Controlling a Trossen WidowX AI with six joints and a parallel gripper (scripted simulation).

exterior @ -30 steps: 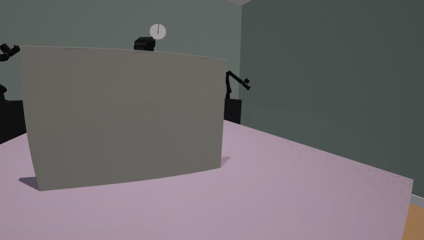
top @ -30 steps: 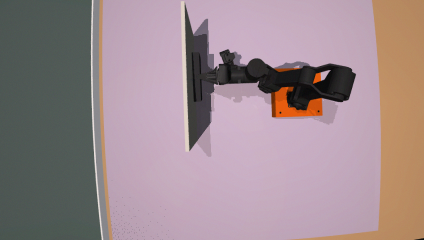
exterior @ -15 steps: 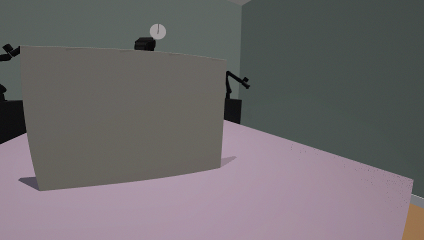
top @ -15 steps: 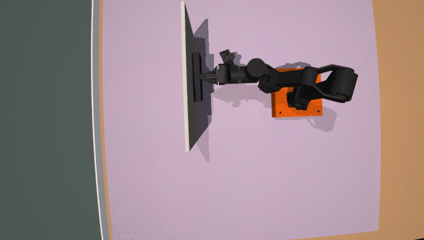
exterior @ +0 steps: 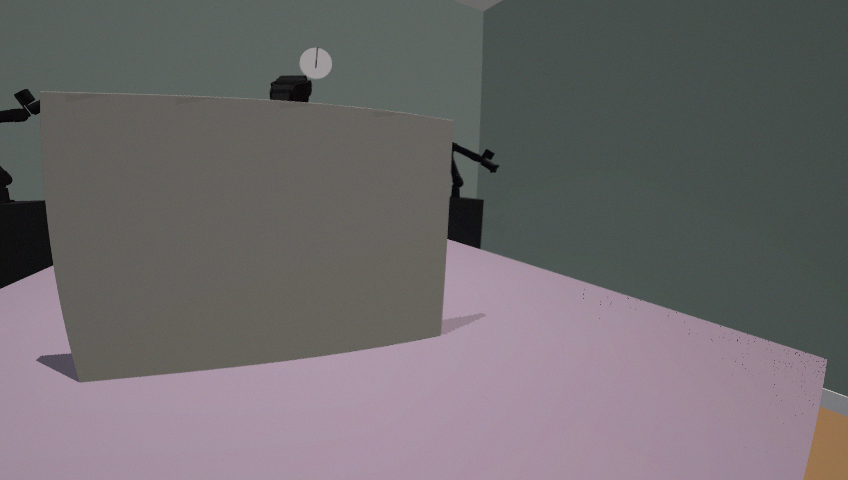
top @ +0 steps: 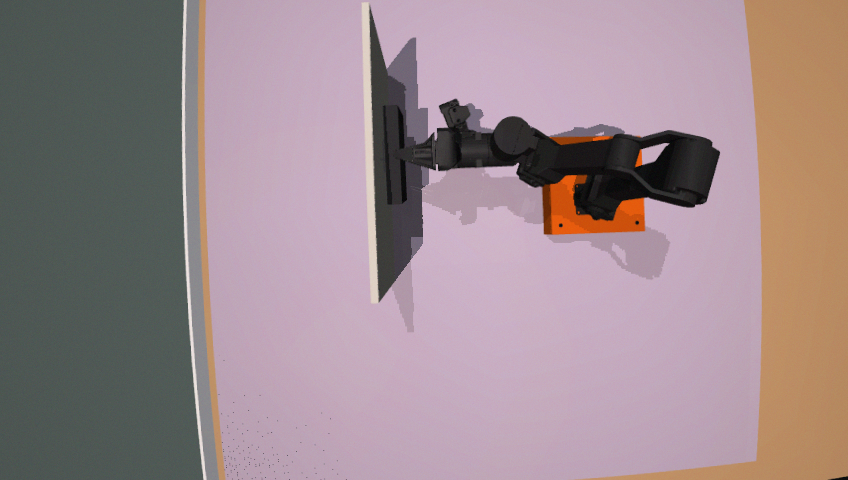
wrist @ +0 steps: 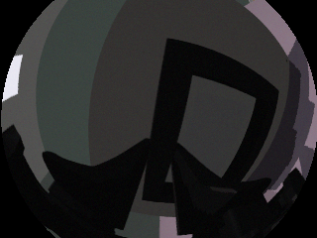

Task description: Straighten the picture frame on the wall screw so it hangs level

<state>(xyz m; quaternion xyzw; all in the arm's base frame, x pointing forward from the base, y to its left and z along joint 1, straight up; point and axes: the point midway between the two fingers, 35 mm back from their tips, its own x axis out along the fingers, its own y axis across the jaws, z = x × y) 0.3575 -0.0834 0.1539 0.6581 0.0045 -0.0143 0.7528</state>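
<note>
My gripper tip is now 1 cm short of the picture frame, 1 cm to the left of it and 5 cm above it. From my gripper tip the other things lie so: wall panel (2 cm ahead, 1 cm to the left, 7 cm below).
</note>
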